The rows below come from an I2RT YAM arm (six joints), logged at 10 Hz.
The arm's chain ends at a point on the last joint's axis. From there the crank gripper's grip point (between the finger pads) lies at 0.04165 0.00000 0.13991 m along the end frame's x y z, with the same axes.
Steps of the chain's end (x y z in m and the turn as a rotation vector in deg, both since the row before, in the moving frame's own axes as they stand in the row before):
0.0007, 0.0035, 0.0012, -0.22, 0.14, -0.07
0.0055, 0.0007, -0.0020, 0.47, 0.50, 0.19
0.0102, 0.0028, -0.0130, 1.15, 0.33, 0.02
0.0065, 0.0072, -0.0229, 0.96, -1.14, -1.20
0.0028, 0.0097, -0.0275, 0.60, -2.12, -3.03
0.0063, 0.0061, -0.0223, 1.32, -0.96, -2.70
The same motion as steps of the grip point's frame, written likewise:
0.0010, 0.0040, 0.0011, -0.22, 0.14, -0.07
0.0067, -0.0003, -0.0024, 0.47, 0.50, 0.19
0.0110, 0.0000, -0.0133, 1.15, 0.33, 0.02
0.0037, 0.0040, -0.0221, 0.96, -1.14, -1.20
-0.0025, 0.0062, -0.0261, 0.60, -2.12, -3.03
0.0038, 0.0010, -0.0217, 1.32, -0.96, -2.70

